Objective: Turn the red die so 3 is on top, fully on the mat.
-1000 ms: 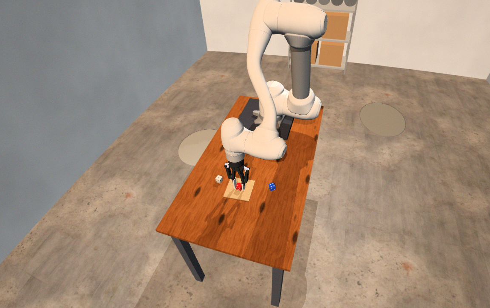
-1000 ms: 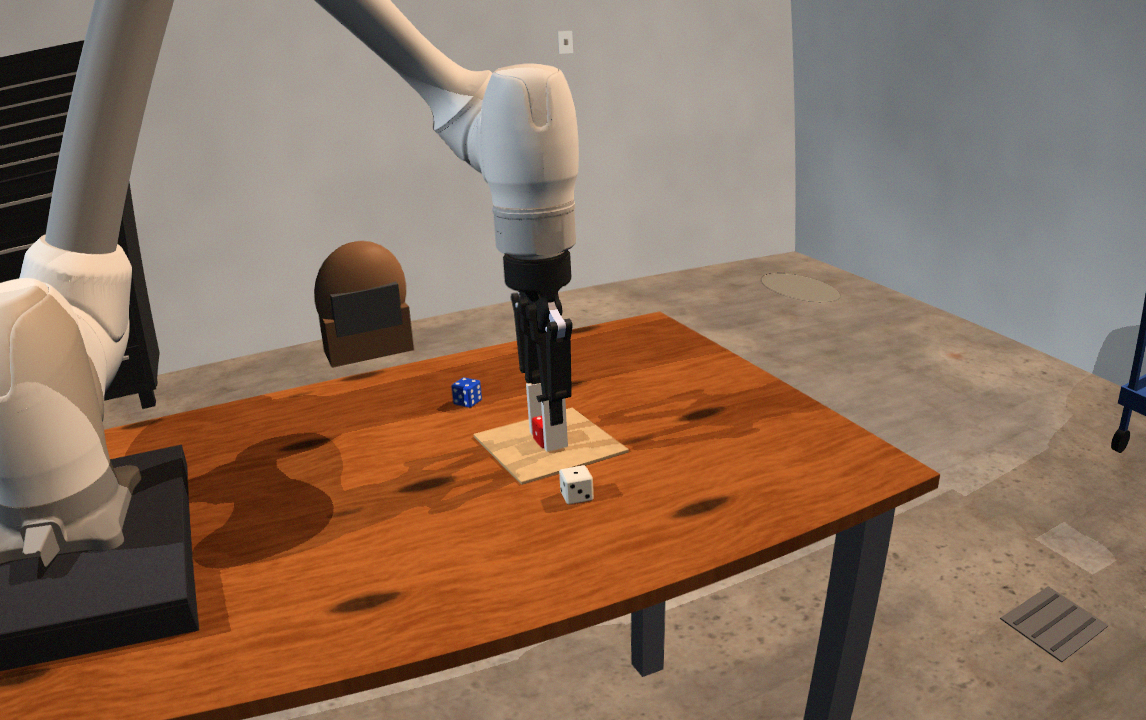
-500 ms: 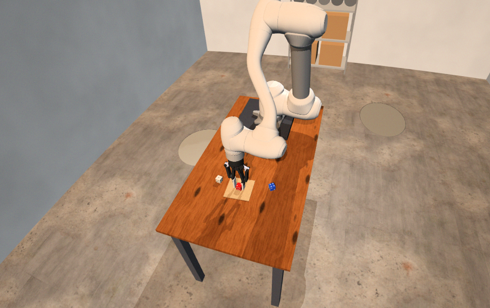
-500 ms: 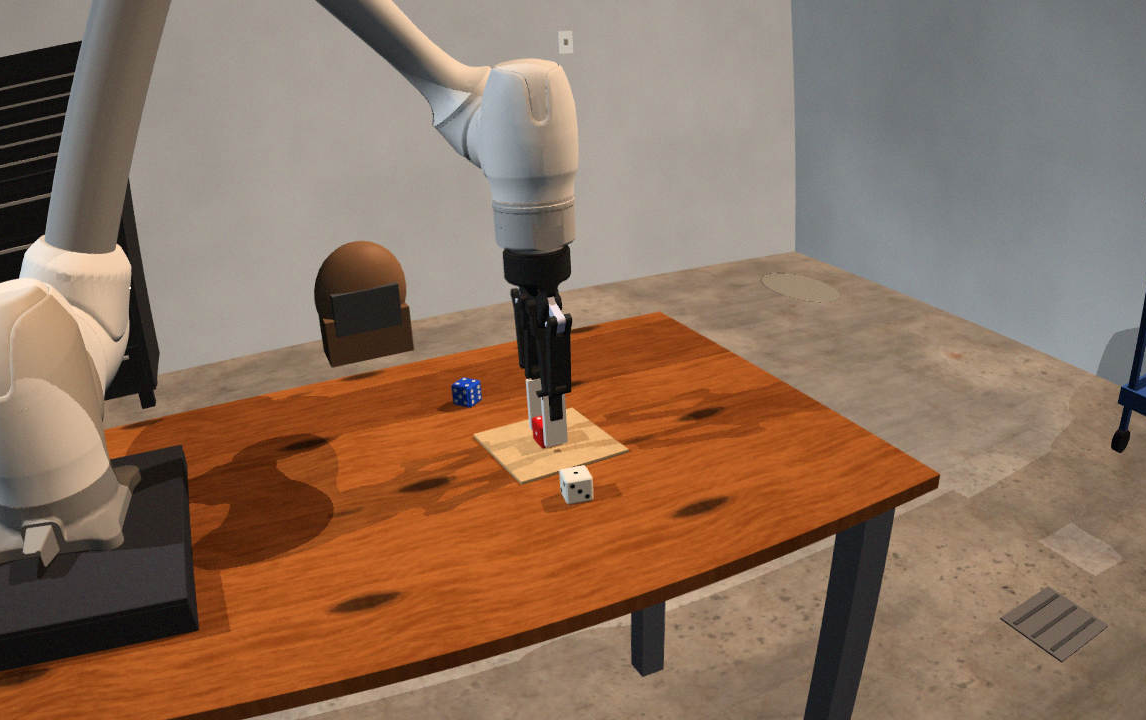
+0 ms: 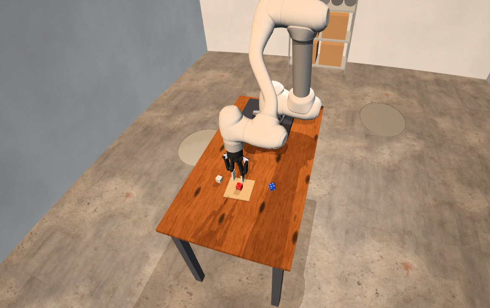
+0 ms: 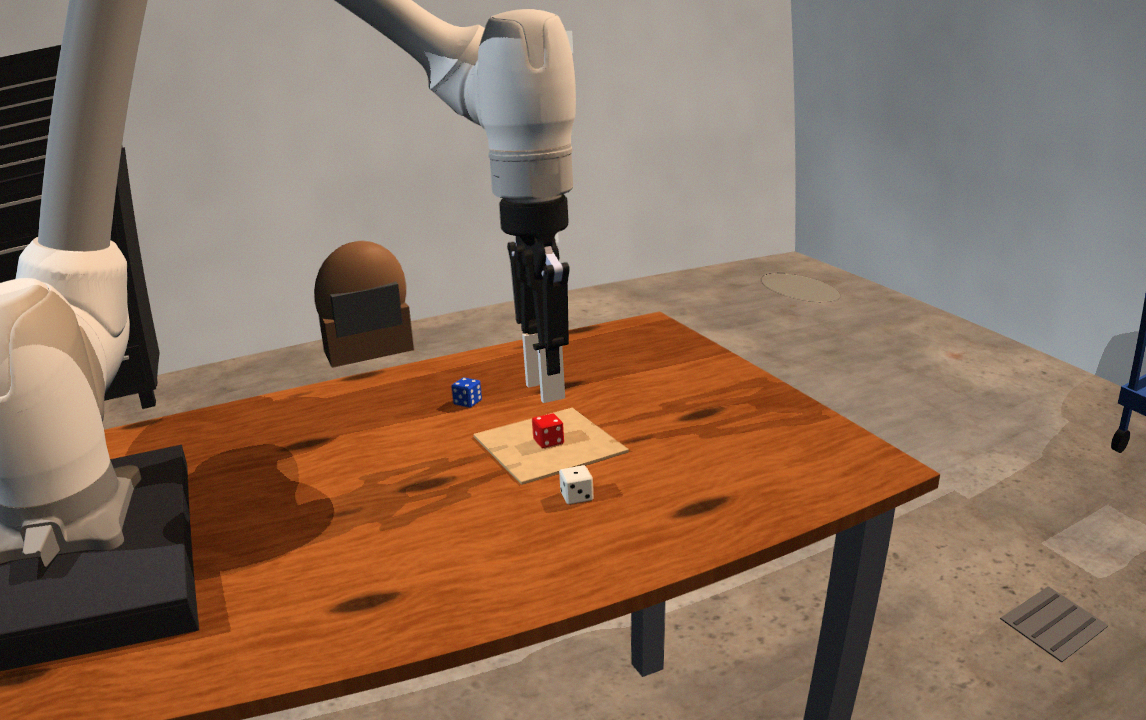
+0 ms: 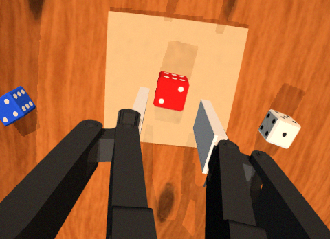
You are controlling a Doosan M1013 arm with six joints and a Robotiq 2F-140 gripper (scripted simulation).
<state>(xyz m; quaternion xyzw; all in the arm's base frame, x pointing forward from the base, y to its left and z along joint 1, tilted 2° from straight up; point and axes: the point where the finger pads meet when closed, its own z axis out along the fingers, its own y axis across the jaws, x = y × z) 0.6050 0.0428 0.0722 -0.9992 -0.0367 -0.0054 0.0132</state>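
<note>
The red die lies 80 mm below my hand. The rest, counted from my hand: tan mat (100 mm below); white die (130 mm to the right, 90 mm below, 10 mm behind); blue die (160 mm to the left, 90 mm below, 70 mm behind).
</note>
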